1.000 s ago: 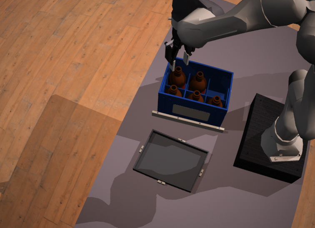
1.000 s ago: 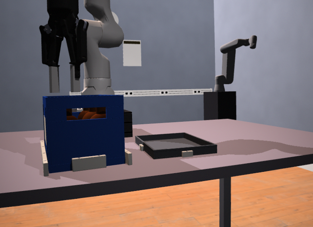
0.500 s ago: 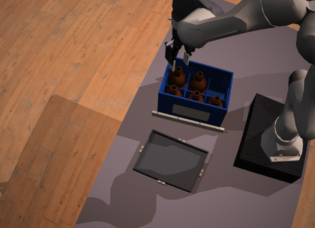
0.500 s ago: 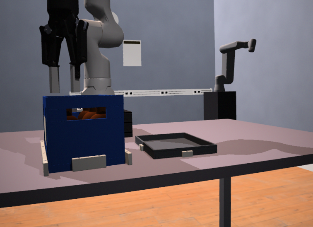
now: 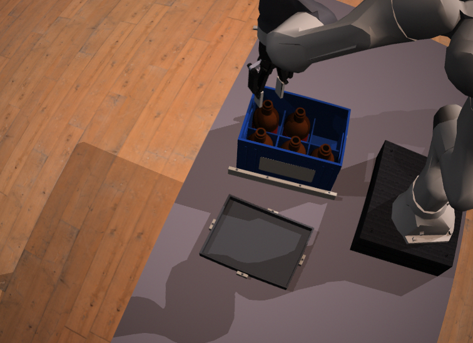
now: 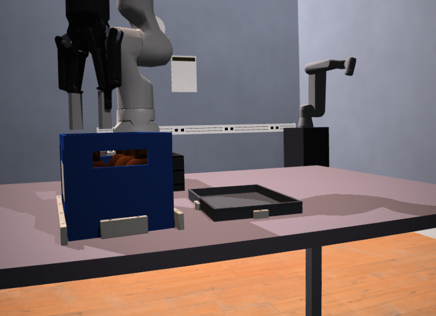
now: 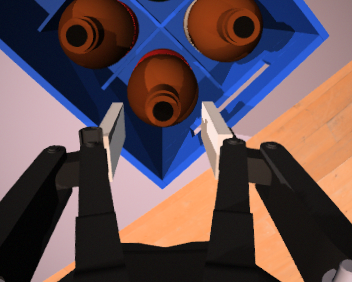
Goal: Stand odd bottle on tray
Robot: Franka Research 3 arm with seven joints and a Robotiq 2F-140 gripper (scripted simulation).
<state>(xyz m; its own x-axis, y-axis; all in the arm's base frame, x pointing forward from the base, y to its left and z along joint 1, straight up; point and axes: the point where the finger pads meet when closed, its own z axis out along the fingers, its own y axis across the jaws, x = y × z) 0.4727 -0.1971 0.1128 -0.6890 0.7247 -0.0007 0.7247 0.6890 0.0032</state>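
Now: hand 13 cm above the crate, 9 cm past it and 5 cm to the right of it. Round my hand: bottle 17 cm behind, 13 cm below, 9 cm to the left; dark tray 33 cm to the left, 20 cm below, 6 cm behind.
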